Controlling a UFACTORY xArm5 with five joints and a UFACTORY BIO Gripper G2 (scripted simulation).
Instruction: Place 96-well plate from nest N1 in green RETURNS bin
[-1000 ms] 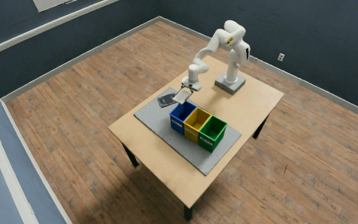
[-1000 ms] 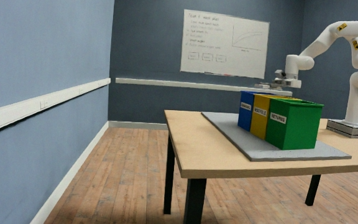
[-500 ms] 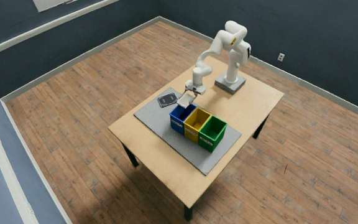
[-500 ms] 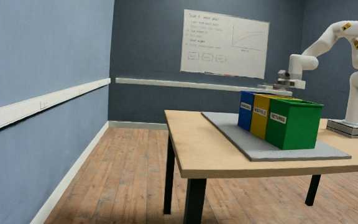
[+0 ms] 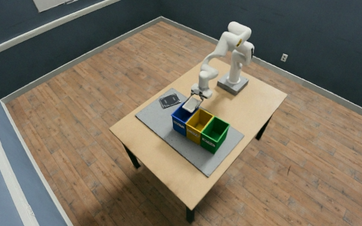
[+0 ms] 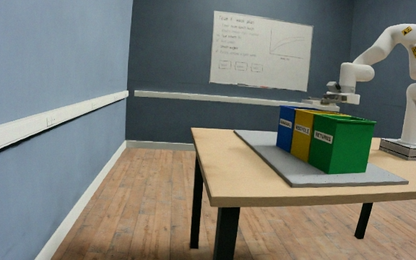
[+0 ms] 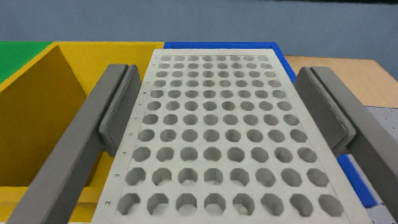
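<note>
The green returns bin lies 5 cm ahead of my hand, 25 cm to the left of it and 13 cm below it. Round my hand: blue bin (6 cm ahead, 1 cm to the right, 13 cm below); white 96-well plate (1 cm below); yellow bin (5 cm ahead, 12 cm to the left, 13 cm below).
</note>
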